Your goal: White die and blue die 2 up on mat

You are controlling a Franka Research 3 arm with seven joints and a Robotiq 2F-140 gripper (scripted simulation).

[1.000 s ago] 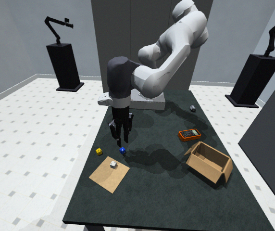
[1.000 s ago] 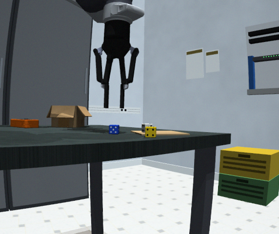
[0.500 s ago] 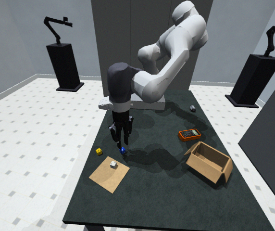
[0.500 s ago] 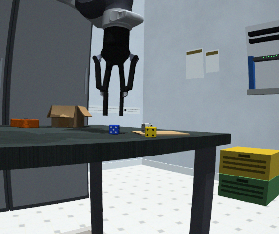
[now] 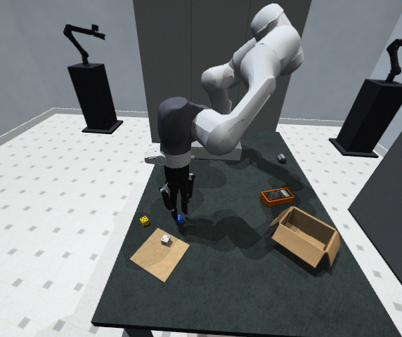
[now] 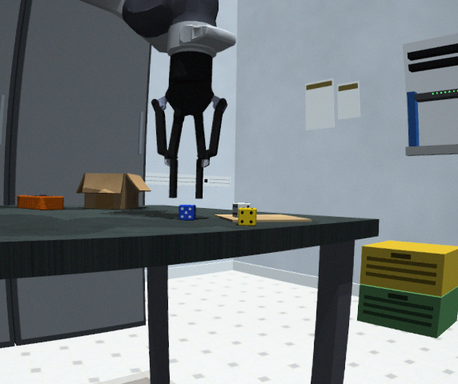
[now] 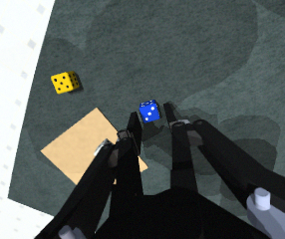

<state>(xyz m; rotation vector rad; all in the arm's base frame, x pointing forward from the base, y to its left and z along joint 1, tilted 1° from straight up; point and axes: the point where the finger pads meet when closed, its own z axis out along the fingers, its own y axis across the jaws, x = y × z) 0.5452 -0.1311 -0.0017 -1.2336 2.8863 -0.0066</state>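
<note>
Now: the blue die 6 cm below my hand. From my hand the other things lie so: tan mat: 13 cm ahead, 4 cm to the right, 7 cm below; then yellow die: 2 cm ahead, 13 cm to the right, 6 cm below; then white die: 10 cm ahead, 3 cm to the right, 5 cm below.
</note>
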